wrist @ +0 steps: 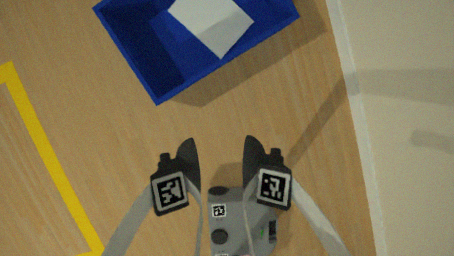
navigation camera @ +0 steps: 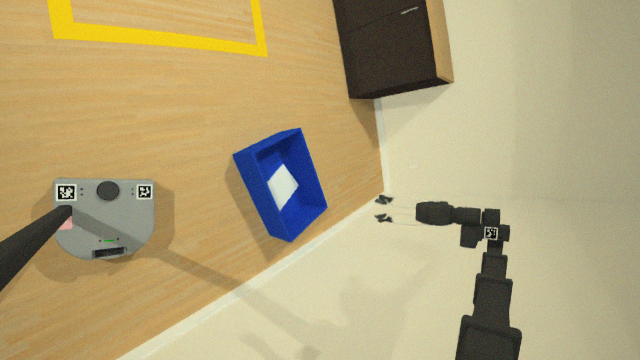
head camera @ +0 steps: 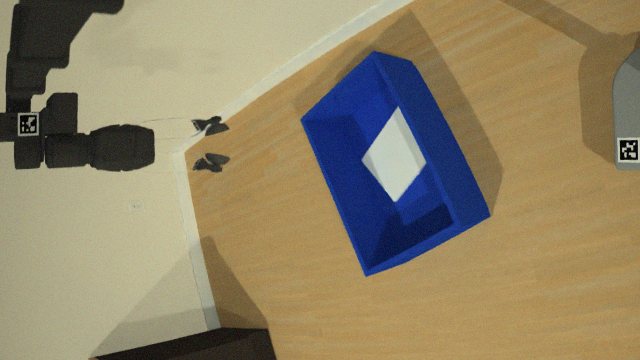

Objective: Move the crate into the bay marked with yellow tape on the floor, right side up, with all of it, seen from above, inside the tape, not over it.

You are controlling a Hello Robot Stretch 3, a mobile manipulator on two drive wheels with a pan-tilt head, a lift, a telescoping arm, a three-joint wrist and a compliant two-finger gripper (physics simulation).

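Frame: origin at the robot's base, x ahead, y left, z up, level; metres.
Seen in the pictures: gripper, fingertip midpoint: (navigation camera: 375, 208) (head camera: 227, 143); robot's base, origin of the base link: (navigation camera: 108, 189).
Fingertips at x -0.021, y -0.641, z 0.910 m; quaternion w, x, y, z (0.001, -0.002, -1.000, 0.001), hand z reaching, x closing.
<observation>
Offsets run from my fingertips to a thing's top centre.
The blue crate @(0.690 m down, 0.059 m ahead, 0.283 m right) (head camera: 427, 135) (navigation camera: 261, 192) (wrist: 135, 60) stands upright on the floor, open side up, outside the tape, with a white block @(0.877 m down, 0.013 m ahead, 0.308 m right) (head camera: 395, 155) (navigation camera: 283, 185) (wrist: 212, 25) inside. The yellow tape (navigation camera: 160, 40) (wrist: 50, 160) marks the bay; it shows in part in the navigation view at the top left and in the wrist view at the left. My gripper (head camera: 211, 144) (navigation camera: 384, 209) (wrist: 220, 155) is open and empty, high up, its fingers apart. In the head view its fingertips lie left of the crate; in the navigation view they lie to its right.
My grey base (head camera: 627, 100) (navigation camera: 112, 215) (wrist: 235, 220) stands on the floor on the other side of the crate from the wall corner. A dark cabinet (head camera: 200, 345) (navigation camera: 390, 50) stands against the wall. White baseboards (head camera: 192, 240) (navigation camera: 240, 292) (wrist: 357, 110) run along the walls near the crate.
</observation>
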